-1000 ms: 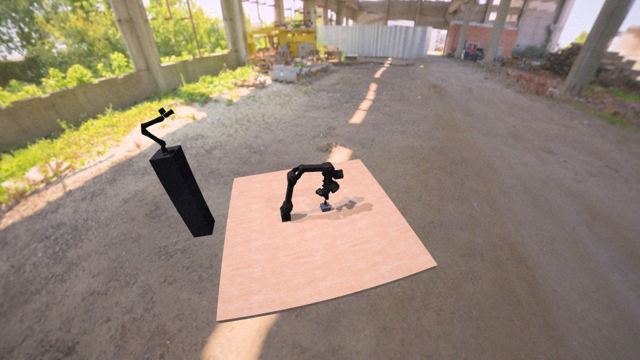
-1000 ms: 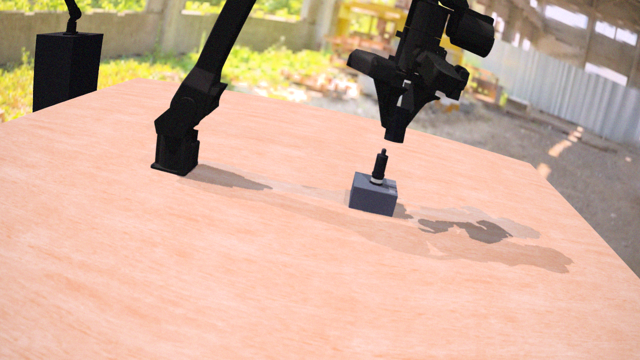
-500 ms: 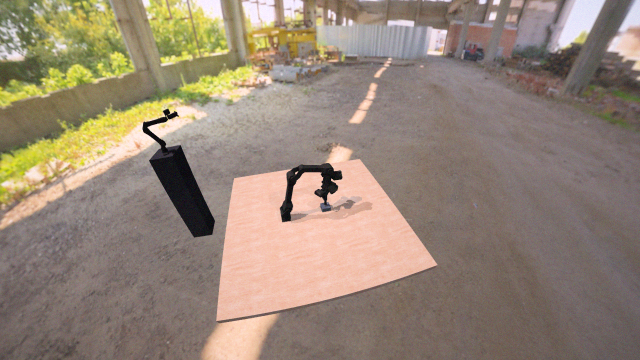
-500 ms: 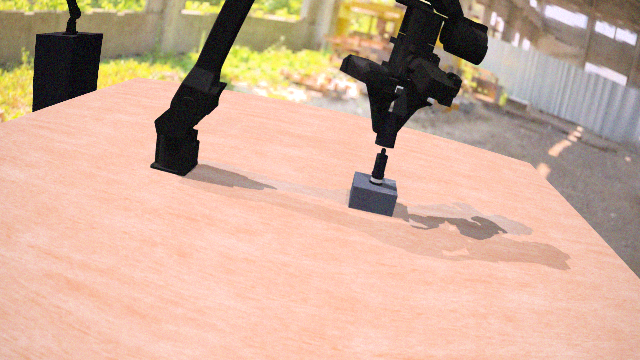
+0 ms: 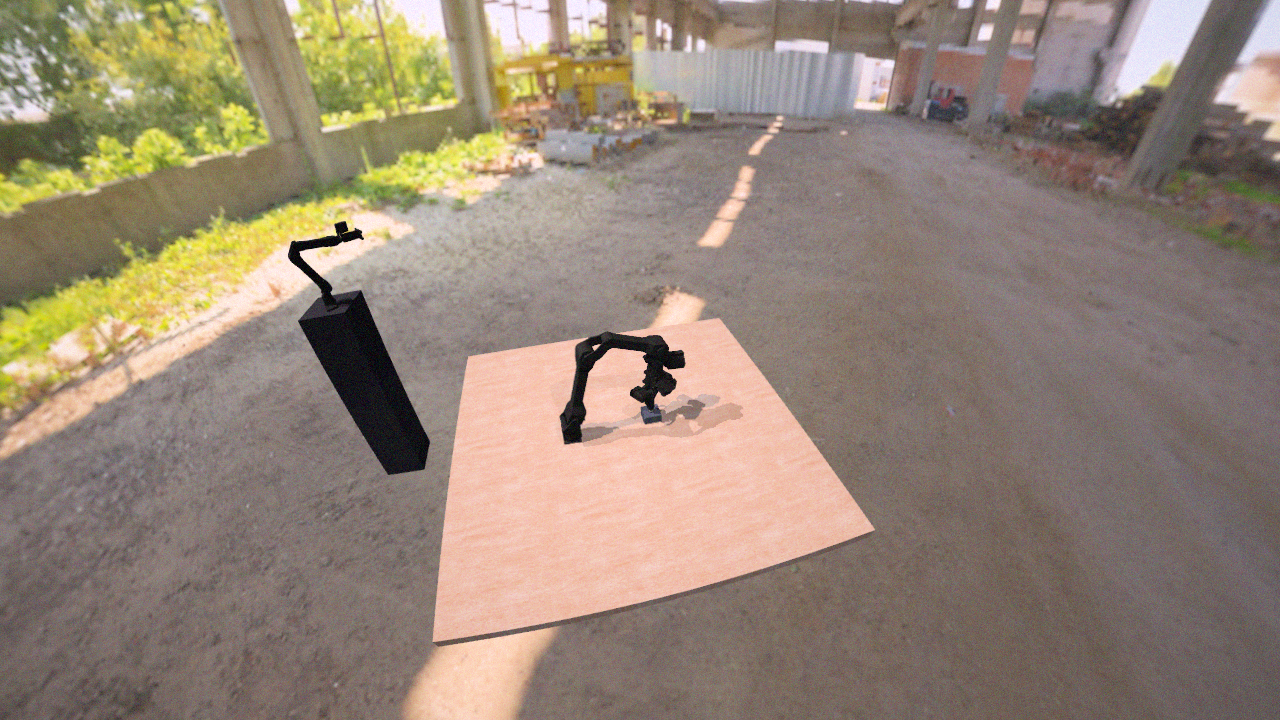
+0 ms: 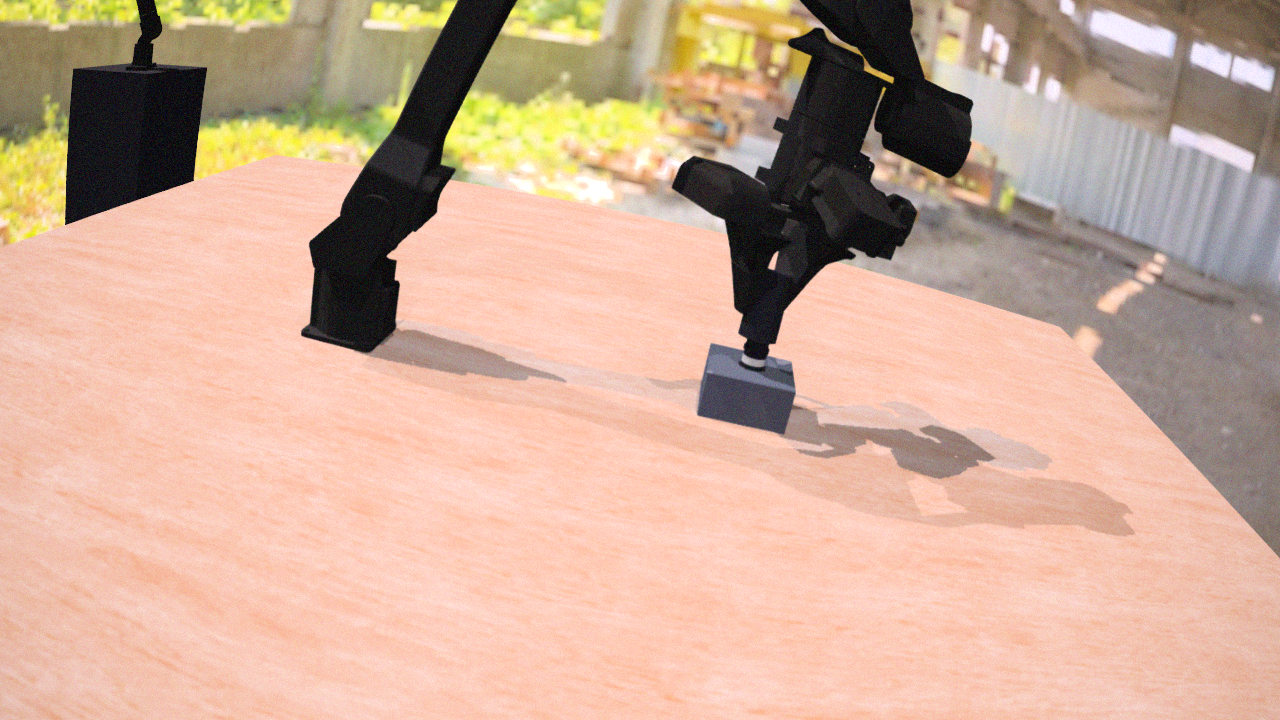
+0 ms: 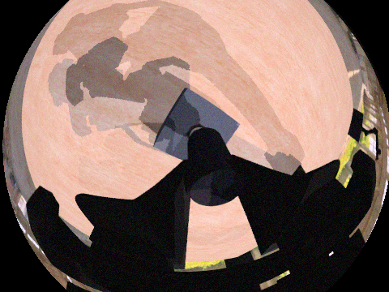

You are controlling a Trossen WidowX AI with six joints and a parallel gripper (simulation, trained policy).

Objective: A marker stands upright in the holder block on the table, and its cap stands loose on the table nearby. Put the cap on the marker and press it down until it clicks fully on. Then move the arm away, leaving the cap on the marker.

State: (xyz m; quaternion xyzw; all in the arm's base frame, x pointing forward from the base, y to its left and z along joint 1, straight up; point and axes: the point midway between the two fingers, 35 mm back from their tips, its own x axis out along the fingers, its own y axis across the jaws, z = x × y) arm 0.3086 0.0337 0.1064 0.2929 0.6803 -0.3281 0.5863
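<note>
The grey holder block is 60 mm below my gripper tip, 10 mm to the right of it and 10 mm ahead of it. Also, from my gripper tip: black cap (10 mm above).
</note>
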